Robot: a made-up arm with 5 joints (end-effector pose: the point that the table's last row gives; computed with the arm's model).
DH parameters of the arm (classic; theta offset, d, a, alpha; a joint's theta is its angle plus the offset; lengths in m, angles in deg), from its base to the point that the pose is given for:
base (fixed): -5.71 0 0.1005 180
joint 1: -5.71 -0.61 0.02 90
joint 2: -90 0 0.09 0
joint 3: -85.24 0 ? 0
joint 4: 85.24 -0.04 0 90
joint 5: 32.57 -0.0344 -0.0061 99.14
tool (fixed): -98.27 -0.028 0 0
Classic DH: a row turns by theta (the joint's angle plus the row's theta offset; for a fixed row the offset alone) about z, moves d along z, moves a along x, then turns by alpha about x.
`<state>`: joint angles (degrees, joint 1 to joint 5).
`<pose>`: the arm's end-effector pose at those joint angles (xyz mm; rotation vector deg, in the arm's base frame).
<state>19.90 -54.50 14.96 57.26 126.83</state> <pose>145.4 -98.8 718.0 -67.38 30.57 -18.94</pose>
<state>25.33 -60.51 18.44 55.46 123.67</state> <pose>130.0 -99.2 714.9 -63.56 29.92 -26.87</pose>
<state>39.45 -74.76 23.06 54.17 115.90</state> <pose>92.3 -90.1 711.1 -55.16 26.72 -46.65</pose>
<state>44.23 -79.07 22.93 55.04 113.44</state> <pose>80.2 -83.3 711.3 -52.88 25.24 -53.05</pose>
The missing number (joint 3, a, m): -0.1204
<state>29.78 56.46 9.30 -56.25 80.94</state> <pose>211.5 -139.1 518.7 -20.13 22.88 -37.09</pose>
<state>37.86 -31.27 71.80 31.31 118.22</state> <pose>105.8 -99.5 570.4 -34.98 82.98 -1.89</pose>
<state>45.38 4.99 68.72 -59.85 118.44</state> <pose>107.7 -113.4 566.7 -53.10 40.40 -45.15</pose>
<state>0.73 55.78 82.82 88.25 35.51</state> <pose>97.2 -45.3 629.7 16.59 -120.70 20.08</pose>
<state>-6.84 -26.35 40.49 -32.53 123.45</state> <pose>231.4 -62.5 655.7 -62.59 -16.58 -17.00</pose>
